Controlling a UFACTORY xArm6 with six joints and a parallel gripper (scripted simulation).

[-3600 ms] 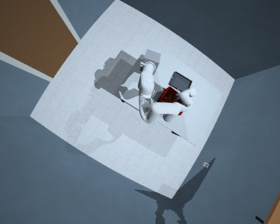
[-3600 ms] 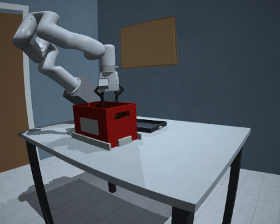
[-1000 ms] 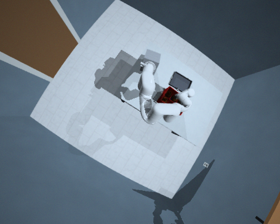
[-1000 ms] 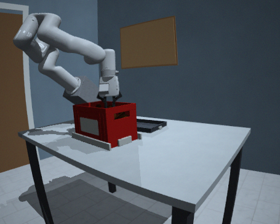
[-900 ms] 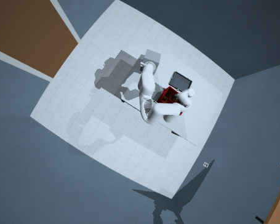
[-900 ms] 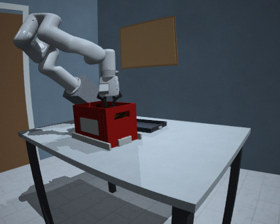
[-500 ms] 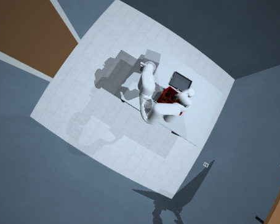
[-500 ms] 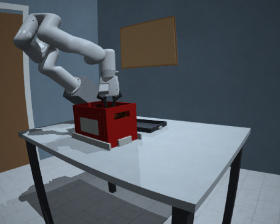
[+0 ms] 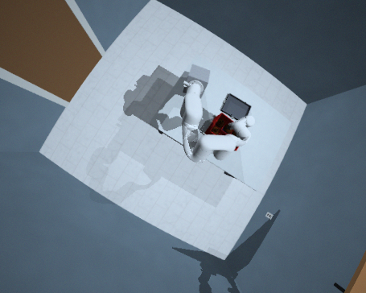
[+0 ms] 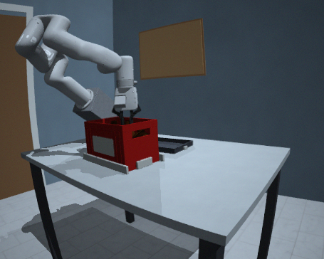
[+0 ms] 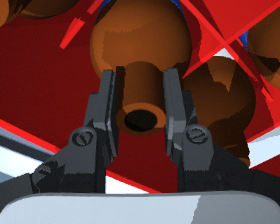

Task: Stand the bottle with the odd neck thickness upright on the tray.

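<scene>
Now: the red crate 10 mm behind my hand, 40 mm to the right of it and 80 mm below it. Round my hand: glass bottle 90 mm behind, 10 mm to the left, 70 mm below; then dark tray 30 mm ahead, 240 mm to the left, 150 mm below.
</scene>
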